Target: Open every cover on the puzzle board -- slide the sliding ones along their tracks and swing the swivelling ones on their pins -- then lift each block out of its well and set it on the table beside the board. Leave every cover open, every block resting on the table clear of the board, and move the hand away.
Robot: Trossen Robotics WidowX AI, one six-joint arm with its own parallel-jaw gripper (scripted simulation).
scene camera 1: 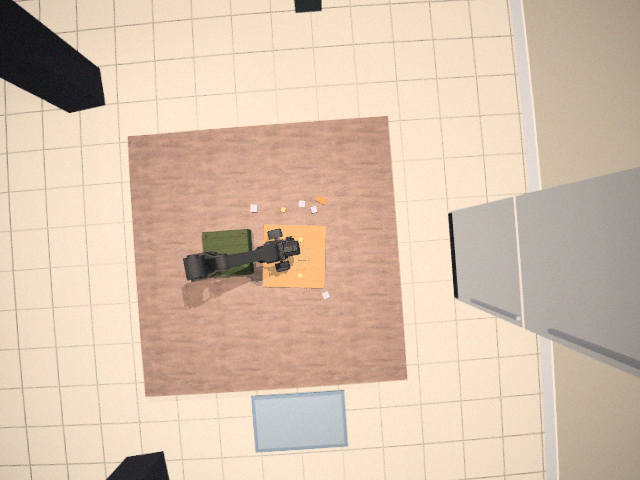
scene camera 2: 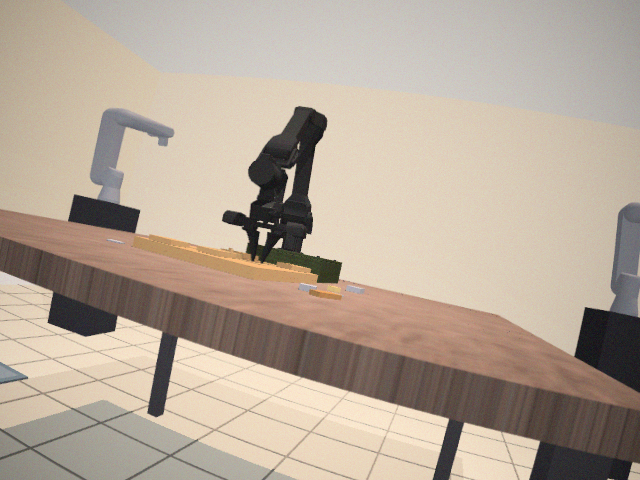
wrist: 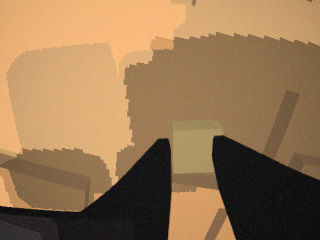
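Observation:
The puzzle board (scene camera 1: 314, 236) is there for me to see. Scene camera 2 gives me my gripper (scene camera 2: 257, 262) and, with it, the board (scene camera 2: 244, 267). In the wrist view I find the board again (wrist: 93, 93), and my own gripper (wrist: 190, 147) too.

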